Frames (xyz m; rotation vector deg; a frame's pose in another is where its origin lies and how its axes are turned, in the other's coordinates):
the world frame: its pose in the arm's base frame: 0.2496 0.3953 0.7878 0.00 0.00 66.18
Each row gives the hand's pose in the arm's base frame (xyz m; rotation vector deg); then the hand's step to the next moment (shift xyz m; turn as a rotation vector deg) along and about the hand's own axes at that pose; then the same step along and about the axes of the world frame.
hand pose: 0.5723 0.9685 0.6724 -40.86 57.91 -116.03
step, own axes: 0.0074 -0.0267 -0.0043 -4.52 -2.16 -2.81
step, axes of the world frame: -0.0009 0.0185 0.0210 5.10 2.61 -0.35
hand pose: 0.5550 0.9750 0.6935 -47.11 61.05 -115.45
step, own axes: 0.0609 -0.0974 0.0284 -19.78 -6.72 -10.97
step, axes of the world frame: -0.0348 0.0274 0.1097 21.52 9.09 -3.29
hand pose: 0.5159 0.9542 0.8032 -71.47 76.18 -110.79
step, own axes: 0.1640 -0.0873 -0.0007 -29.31 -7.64 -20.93
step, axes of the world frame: -0.1116 0.0257 0.1463 31.27 17.94 -7.50
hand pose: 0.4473 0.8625 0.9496 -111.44 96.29 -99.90
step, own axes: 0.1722 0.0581 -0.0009 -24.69 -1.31 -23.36
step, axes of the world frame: -0.1621 0.0115 0.0815 24.43 22.47 -7.43
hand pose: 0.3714 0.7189 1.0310 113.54 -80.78 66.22
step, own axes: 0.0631 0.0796 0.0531 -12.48 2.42 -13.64
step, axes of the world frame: -0.1137 -0.0008 0.0144 11.11 14.65 -3.08
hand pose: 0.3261 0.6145 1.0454 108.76 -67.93 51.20
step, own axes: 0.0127 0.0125 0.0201 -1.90 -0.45 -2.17
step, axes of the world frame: -0.0256 -0.0074 0.0031 2.30 1.69 -0.59
